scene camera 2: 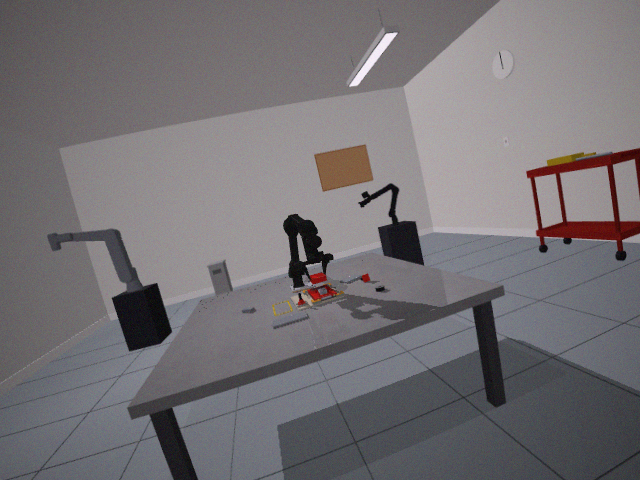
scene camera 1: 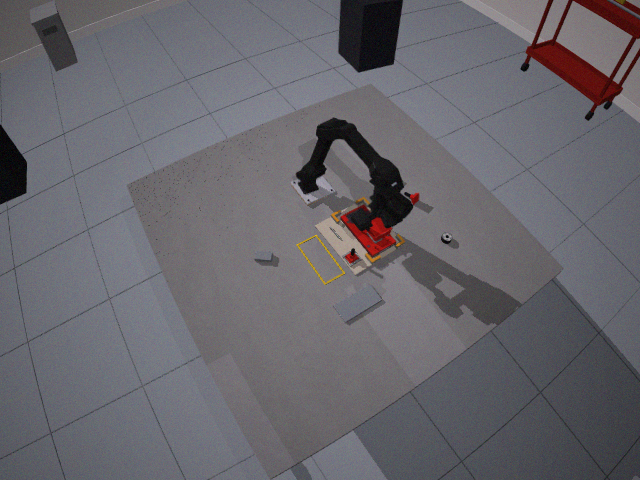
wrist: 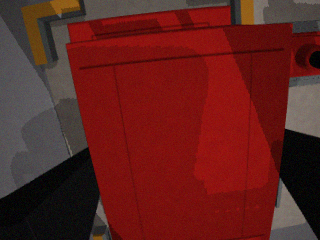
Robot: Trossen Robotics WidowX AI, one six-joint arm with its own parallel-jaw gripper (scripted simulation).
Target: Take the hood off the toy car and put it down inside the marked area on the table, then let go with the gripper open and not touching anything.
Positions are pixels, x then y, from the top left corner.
my gripper: holds a red hood (wrist: 186,126)
